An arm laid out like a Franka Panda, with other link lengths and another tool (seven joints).
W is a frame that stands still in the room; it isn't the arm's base.
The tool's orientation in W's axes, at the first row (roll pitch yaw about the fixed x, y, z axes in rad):
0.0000 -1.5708 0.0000
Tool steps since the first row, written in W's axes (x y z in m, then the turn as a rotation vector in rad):
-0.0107 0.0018 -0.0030 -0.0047 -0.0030 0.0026
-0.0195 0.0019 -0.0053 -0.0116 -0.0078 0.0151
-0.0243 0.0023 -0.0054 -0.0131 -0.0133 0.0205
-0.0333 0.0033 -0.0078 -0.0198 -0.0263 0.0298
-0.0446 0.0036 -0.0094 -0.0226 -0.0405 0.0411
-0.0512 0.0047 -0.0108 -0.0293 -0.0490 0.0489
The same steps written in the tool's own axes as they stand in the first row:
-0.0030 0.0018 0.0107 0.0026 -0.0030 0.0047
-0.0053 0.0019 0.0195 0.0151 -0.0078 0.0116
-0.0054 0.0023 0.0243 0.0205 -0.0133 0.0131
-0.0078 0.0033 0.0333 0.0298 -0.0263 0.0198
-0.0094 0.0036 0.0446 0.0411 -0.0405 0.0226
-0.0108 0.0047 0.0512 0.0489 -0.0490 0.0293

